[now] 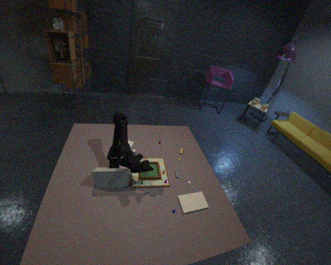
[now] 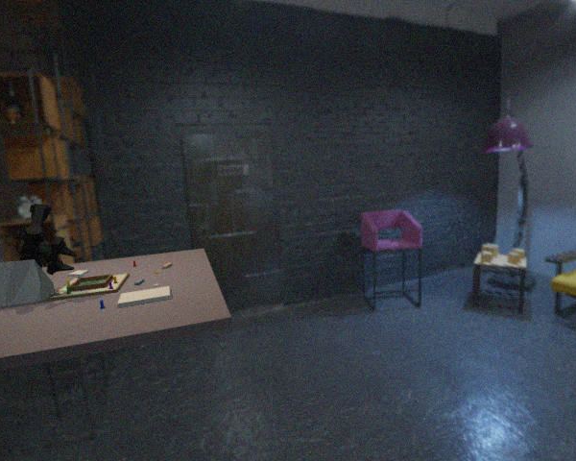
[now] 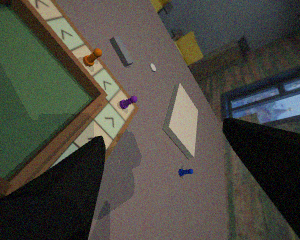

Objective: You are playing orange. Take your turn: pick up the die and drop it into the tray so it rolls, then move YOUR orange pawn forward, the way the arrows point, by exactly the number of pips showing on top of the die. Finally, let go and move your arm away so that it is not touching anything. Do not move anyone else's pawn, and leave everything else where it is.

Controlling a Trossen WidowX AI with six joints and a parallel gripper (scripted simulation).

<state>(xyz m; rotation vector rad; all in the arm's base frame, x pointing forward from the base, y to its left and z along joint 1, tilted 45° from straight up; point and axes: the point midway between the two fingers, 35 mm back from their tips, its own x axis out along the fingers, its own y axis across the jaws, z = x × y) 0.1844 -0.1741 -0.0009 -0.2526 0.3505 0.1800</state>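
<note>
Now: the die 320 mm to the left of my gripper tip, 140 mm below it and 40 mm behind it. From my gripper tip the other things lie so: green pawn (120 mm below, 40 mm behind); then green tray (140 mm below, 100 mm to the left, 40 mm ahead); then purple pawn (130 mm ahead, 120 mm below, 30 mm to the right).
</note>
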